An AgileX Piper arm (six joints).
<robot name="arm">
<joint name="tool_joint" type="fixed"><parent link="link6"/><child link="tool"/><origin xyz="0 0 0" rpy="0 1.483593 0"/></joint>
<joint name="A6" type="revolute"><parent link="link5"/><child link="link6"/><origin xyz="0.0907 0 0.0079" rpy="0 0 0"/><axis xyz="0.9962 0 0.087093"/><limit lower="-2.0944" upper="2.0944"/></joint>
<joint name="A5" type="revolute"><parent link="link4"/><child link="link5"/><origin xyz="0 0 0" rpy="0 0 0"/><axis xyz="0 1 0"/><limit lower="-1.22" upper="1.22"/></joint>
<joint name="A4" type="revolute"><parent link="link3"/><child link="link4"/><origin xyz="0.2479 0 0.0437" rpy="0 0 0"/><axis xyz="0.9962 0 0.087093"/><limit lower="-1.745" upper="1.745"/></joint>
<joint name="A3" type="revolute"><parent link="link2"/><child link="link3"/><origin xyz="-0.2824 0 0.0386" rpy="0 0 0"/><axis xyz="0 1 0"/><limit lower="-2.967" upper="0"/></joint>
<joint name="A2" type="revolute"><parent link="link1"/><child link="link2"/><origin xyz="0 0 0" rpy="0 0 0"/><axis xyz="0 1 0"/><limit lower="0" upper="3.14"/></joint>
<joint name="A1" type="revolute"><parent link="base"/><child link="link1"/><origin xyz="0 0 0.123" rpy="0 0 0"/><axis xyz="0 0 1"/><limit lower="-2.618" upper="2.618"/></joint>
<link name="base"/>
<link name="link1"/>
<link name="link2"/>
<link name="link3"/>
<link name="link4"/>
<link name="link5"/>
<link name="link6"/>
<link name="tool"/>
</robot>
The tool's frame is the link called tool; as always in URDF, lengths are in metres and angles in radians.
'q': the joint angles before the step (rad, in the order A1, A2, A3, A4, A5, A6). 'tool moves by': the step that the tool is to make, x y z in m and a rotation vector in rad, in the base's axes. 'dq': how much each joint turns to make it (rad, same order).
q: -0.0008, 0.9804, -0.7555, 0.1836, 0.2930, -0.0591
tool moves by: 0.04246, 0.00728, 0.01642, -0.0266, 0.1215, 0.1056
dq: 0.0001, 0.1814, -0.2131, 0.1163, 0.1736, -0.1670
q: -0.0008, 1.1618, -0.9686, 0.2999, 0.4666, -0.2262
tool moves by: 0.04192, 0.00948, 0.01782, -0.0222, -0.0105, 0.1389
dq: 0.0001, 0.1566, -0.1914, 0.1784, 0.0746, -0.2426
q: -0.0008, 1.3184, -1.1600, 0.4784, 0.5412, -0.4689
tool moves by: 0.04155, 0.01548, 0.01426, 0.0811, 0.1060, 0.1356
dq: 0.0071, 0.1815, -0.2535, 0.1076, 0.2197, -0.0380
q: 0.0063, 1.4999, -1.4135, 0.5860, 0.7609, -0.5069
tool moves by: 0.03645, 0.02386, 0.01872, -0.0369, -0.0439, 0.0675
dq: 0.0688, 0.1438, -0.2351, -0.0642, 0.0419, 0.0359
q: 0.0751, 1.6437, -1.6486, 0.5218, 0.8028, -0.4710
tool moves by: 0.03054, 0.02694, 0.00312, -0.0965, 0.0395, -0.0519
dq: 0.0970, 0.1451, -0.2282, -0.2689, 0.0733, 0.2366
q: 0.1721, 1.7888, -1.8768, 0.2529, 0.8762, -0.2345
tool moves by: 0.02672, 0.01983, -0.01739, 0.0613, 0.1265, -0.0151
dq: 0.0293, 0.1468, -0.1710, 0.0062, 0.1178, 0.1142
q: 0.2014, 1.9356, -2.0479, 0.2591, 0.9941, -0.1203
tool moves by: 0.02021, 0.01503, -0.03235, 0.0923, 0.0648, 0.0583
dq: 0.0016, 0.0918, -0.0158, 0.1425, -0.0165, -0.0567
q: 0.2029, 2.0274, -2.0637, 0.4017, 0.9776, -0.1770
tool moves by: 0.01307, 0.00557, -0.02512, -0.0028, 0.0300, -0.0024
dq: 0.0065, 0.0568, 0.0000, 0.0040, -0.0283, -0.0025
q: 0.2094, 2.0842, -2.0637, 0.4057, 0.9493, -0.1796
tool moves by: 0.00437, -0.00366, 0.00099, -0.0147, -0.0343, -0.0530
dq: 0.0000, 0.0005, 0.0001, -0.0524, -0.0479, 0.0455
